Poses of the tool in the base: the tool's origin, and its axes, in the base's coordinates. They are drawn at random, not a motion.
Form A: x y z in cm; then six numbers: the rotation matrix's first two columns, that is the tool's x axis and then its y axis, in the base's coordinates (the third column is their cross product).
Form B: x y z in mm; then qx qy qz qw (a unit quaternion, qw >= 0). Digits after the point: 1 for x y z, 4 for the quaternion.
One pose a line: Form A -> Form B
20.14 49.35 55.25 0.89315 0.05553 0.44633 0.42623 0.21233 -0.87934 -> 201.4 493.5 552.5 -0.6154 -0.1957 -0.1230 0.7536
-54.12 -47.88 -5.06 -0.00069 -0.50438 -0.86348 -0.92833 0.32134 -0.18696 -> -541.2 -478.8 -50.6 -0.5354 0.6690 0.2296 0.4616
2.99 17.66 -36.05 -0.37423 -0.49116 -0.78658 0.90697 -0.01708 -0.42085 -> 29.9 176.6 -360.5 0.2185 0.4757 -0.6788 0.5149
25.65 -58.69 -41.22 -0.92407 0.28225 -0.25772 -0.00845 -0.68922 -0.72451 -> 256.5 -586.9 -412.2 -0.1774 -0.3859 0.9017 0.0806
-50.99 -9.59 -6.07 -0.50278 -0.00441 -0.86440 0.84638 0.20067 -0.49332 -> -509.9 -95.9 -60.7 0.3137 0.6709 -0.5489 0.3875
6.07 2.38 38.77 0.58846 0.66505 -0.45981 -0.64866 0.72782 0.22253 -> 60.7 23.8 387.7 0.0155 0.2644 0.3686 0.8911
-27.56 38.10 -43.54 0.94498 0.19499 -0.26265 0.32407 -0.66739 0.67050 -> -275.6 381.0 -435.4 0.9092 0.1427 -0.0845 0.3820
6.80 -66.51 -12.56 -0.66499 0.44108 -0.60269 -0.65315 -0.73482 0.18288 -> 68.0 -665.1 -125.6 -0.2707 0.1959 0.8911 0.3070
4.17 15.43 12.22 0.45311 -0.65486 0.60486 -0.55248 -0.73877 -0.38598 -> 41.7 154.3 122.2 -0.8498 0.3552 -0.3838 0.0667
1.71 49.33 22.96 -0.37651 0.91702 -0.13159 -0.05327 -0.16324 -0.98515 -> 17.1 493.3 229.6 -0.4112 -0.5251 0.6423 0.3777
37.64 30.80 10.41 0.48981 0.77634 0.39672 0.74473 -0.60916 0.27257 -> 376.4 308.0 104.1 0.8625 0.4409 0.2464 0.0321
